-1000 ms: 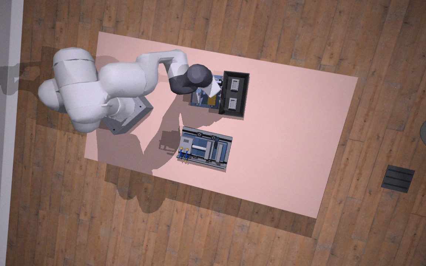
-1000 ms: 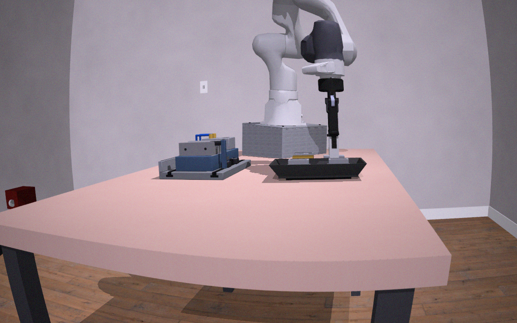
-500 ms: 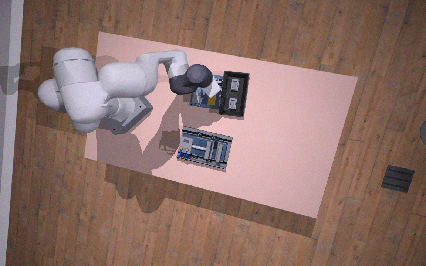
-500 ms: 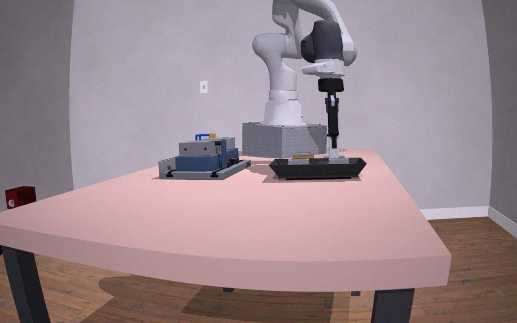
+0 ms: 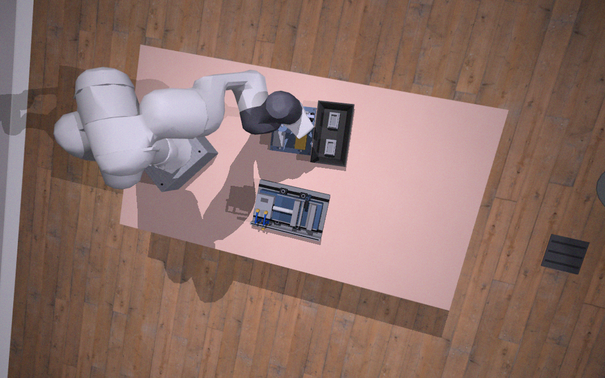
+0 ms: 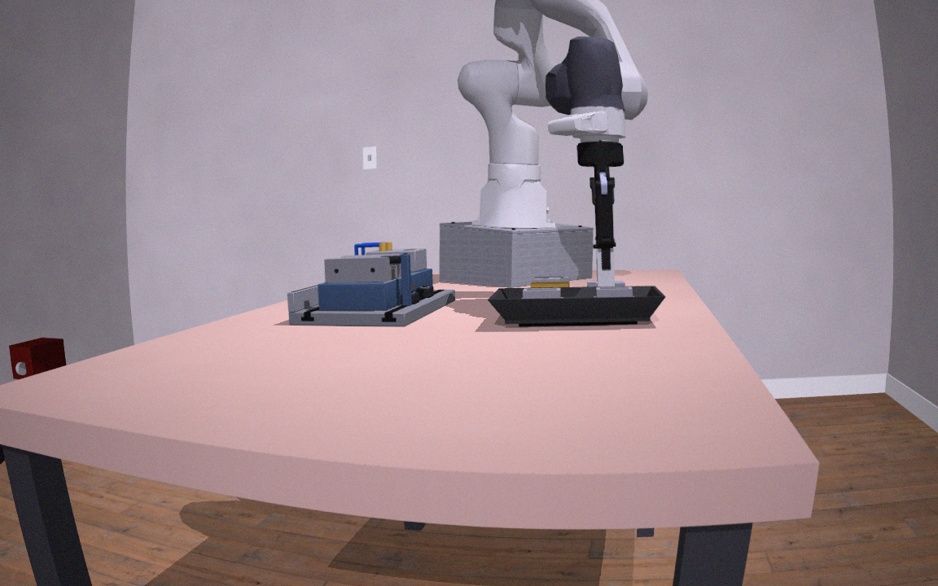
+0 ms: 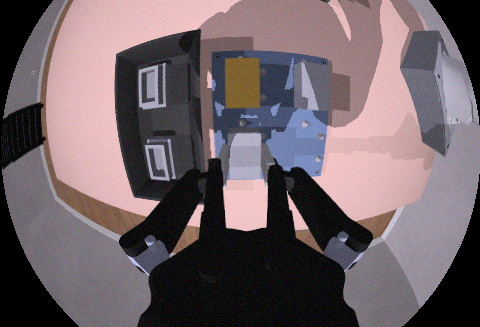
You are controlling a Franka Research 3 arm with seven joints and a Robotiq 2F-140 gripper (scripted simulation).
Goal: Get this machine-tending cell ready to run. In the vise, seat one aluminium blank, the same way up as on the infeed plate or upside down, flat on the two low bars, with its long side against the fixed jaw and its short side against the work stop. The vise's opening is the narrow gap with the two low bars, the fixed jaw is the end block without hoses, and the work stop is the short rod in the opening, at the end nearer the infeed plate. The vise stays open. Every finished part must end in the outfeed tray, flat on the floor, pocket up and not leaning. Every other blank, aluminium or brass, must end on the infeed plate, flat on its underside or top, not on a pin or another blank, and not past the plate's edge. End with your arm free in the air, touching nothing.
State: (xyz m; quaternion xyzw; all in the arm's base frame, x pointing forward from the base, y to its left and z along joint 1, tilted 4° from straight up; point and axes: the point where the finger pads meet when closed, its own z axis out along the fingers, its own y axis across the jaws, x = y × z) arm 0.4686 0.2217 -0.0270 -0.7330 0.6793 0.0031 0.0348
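Right now the aluminium blank is 4 cm below my hand. Also, from my hand: cylinder (37 cm to the right, 8 cm behind, 1 cm above); then brass blank (9 cm to the right, 4 cm below, 1 cm ahead); then vise (37 cm to the right, 2 cm below, 2 cm ahead).
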